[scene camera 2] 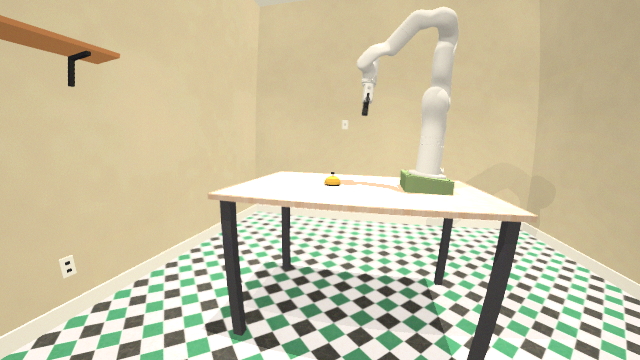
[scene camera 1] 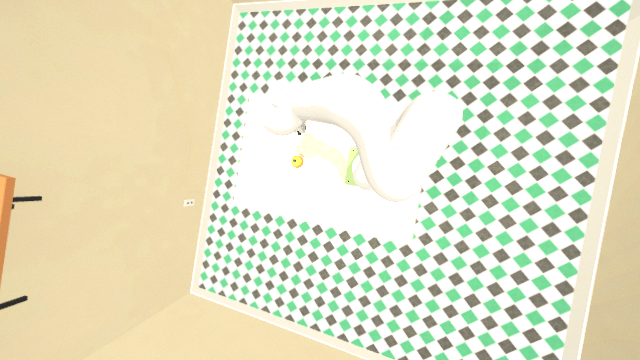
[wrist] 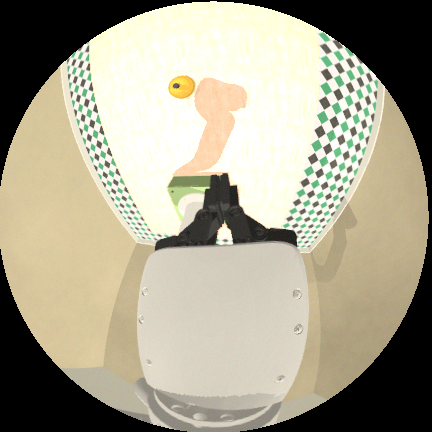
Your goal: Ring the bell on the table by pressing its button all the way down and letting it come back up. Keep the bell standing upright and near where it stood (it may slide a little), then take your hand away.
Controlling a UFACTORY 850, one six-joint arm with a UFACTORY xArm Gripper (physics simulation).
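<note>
A yellow domed bell (scene camera 1: 297, 161) (scene camera 2: 332, 180) (wrist: 181, 87) with a small dark button on top stands upright on the table (scene camera 1: 270, 190) (scene camera 2: 280, 196) (wrist: 270, 65). My gripper (scene camera 2: 365, 114) (wrist: 221, 184) is shut with nothing between its fingers and points down. In scene camera 2 it hangs high above the table, to the right of the bell and well apart from it. In the wrist view the bell lies beyond the fingertips and a little to the left. In scene camera 1 the gripper is mostly hidden under the arm.
The green base block (scene camera 1: 351, 167) (scene camera 2: 426, 183) (wrist: 191, 181) carries the arm (scene camera 1: 350, 107) (scene camera 2: 434, 115) at the table's right part in scene camera 2. The arm's shadow falls on the table beside the bell. An orange wall shelf (scene camera 2: 55, 40) is far off to the left.
</note>
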